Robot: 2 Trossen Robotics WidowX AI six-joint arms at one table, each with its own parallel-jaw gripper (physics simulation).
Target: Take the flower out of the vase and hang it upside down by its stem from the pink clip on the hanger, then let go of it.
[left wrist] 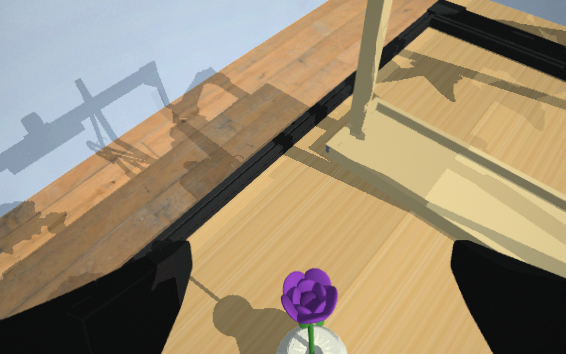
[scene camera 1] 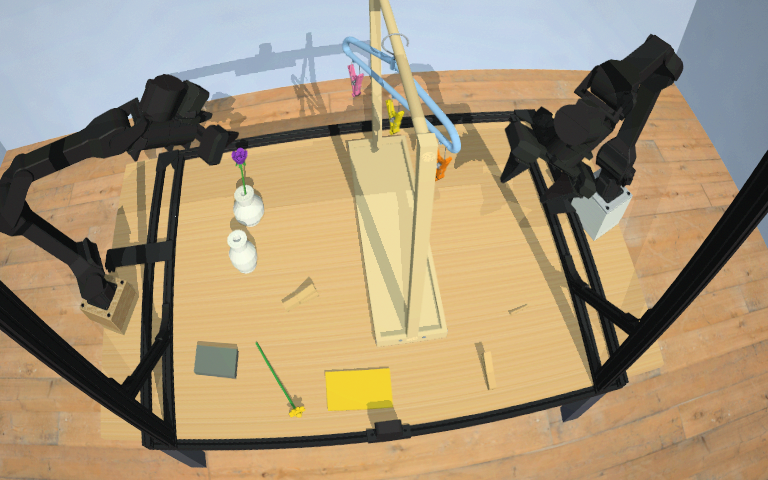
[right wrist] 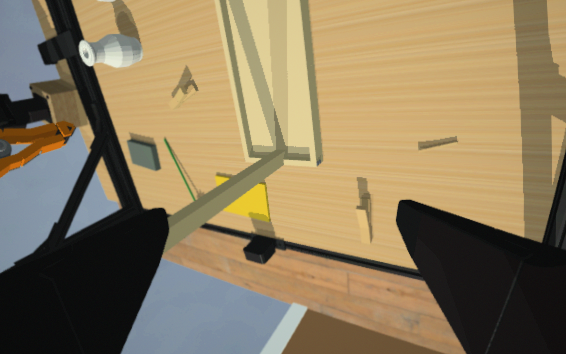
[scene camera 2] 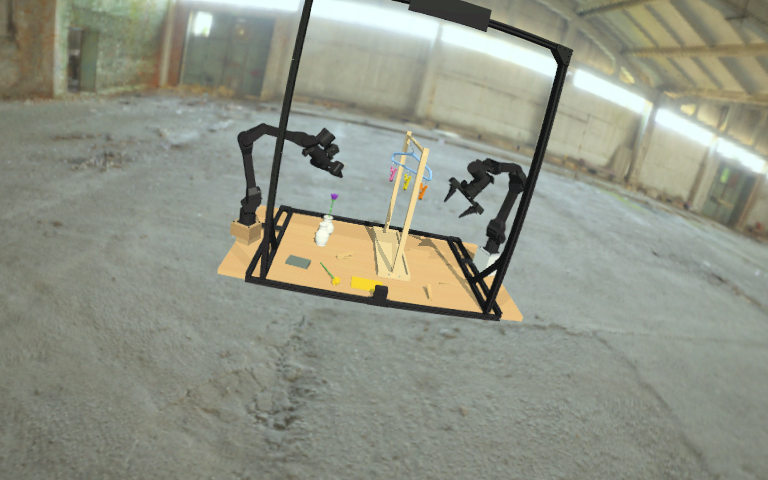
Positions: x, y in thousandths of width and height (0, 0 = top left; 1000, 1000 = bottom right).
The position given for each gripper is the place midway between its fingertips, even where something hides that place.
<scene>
The left gripper (scene camera 1: 292, 261) is open and holds nothing. Also in view: a purple flower (left wrist: 545, 843). A grey block (scene camera 1: 275, 753) rests on the table. Further things: the right gripper (scene camera 1: 679, 399).
The grey block shows as well in the right wrist view (right wrist: 254, 436). The left gripper also shows in the left wrist view (left wrist: 566, 716). The right gripper shows as well in the right wrist view (right wrist: 503, 609). The right wrist view does not show the purple flower: it is out of frame. The left wrist view does not show the grey block: it is out of frame.
</scene>
